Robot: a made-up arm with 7 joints. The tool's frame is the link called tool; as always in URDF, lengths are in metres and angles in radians. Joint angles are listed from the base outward.
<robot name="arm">
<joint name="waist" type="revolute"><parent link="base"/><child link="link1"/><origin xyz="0.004 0.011 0.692" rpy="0 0 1.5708"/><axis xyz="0 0 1"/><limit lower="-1.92" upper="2.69"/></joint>
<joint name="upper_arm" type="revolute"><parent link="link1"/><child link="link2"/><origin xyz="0.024 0.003 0.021" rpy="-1.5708 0 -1.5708"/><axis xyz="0 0 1"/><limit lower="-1.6" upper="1.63"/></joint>
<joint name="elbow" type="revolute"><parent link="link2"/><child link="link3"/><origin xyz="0.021 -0.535 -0.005" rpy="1.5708 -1.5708 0"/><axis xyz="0 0 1"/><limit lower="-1.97" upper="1.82"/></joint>
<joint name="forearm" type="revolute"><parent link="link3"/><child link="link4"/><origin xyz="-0.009 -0.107 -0.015" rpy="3.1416 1.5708 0"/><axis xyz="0 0 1"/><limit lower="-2.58" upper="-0.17"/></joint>
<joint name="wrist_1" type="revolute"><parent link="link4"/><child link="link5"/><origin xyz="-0.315 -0.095 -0.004" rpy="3.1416 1.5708 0"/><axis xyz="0 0 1"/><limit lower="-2.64" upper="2.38"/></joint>
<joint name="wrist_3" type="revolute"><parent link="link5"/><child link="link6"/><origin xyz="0.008 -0.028 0.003" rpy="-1.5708 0 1.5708"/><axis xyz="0 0 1"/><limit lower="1.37" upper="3.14"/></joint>
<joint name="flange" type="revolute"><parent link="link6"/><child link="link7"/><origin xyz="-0.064 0.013 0.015" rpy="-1.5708 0 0"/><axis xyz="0 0 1"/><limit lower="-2.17" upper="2.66"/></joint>
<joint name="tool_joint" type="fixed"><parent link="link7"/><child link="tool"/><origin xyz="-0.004 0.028 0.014" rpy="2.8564 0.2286 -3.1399"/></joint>
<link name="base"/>
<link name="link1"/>
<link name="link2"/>
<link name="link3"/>
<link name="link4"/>
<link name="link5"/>
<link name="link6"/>
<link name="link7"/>
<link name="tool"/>
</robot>
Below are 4 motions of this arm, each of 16 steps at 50 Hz.
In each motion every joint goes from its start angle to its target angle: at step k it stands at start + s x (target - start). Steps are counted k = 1, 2, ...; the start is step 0. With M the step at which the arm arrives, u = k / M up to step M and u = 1 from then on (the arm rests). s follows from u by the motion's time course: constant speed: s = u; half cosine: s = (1 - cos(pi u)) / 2; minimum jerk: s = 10 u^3 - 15 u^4 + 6 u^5.
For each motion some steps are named. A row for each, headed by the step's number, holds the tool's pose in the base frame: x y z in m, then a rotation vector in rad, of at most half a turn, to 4 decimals.
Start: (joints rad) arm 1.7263 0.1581 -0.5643 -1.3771 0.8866 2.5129 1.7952
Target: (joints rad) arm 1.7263 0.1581 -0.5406 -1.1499 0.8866 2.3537 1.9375
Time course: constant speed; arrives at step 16
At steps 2, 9, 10, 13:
2: 0.1859 0.5469 1.3446 0.6673 0.6460 -0.8900
9: 0.1716 0.5414 1.3769 0.6685 0.7071 -0.8484
10: 0.1694 0.5403 1.3814 0.6683 0.7153 -0.8423
13: 0.1629 0.5368 1.3949 0.6673 0.7392 -0.8238

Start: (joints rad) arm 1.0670 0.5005 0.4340 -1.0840 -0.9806 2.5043 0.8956
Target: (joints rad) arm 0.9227 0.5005 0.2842 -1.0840 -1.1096 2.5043 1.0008
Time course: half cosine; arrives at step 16
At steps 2, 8, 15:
2: 0.1708 0.7340 1.2281 0.4391 -1.3436 0.5819
8: 0.2454 0.7169 1.2221 0.3234 -1.4128 0.4742
15: 0.3224 0.6895 1.2165 0.1973 -1.4798 0.3625

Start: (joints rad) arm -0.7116 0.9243 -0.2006 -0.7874 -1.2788 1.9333 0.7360
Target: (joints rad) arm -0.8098 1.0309 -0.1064 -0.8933 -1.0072 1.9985 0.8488
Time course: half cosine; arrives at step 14
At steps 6, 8, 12, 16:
6: 0.6289 -0.6508 0.8955 -1.6964 -0.1436 -0.9466
8: 0.6234 -0.6617 0.8628 -1.6133 -0.1227 -1.0003
12: 0.6134 -0.6761 0.8135 -1.4873 -0.0847 -1.0869
16: 0.6118 -0.6780 0.8063 -1.4690 -0.0786 -1.1000

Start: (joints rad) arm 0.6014 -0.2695 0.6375 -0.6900 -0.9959 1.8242 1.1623
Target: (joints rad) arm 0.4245 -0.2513 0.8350 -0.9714 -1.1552 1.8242 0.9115
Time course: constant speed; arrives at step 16
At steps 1, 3, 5, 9, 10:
1: -0.0630 0.1899 1.6430 0.5229 -1.6316 -0.6101
3: -0.0588 0.2088 1.6367 0.4553 -1.6629 -0.5672
5: -0.0543 0.2274 1.6297 0.3874 -1.6924 -0.5231
9: -0.0450 0.2635 1.6138 0.2513 -1.7459 -0.4308
10: -0.0426 0.2723 1.6094 0.2173 -1.7581 -0.4070

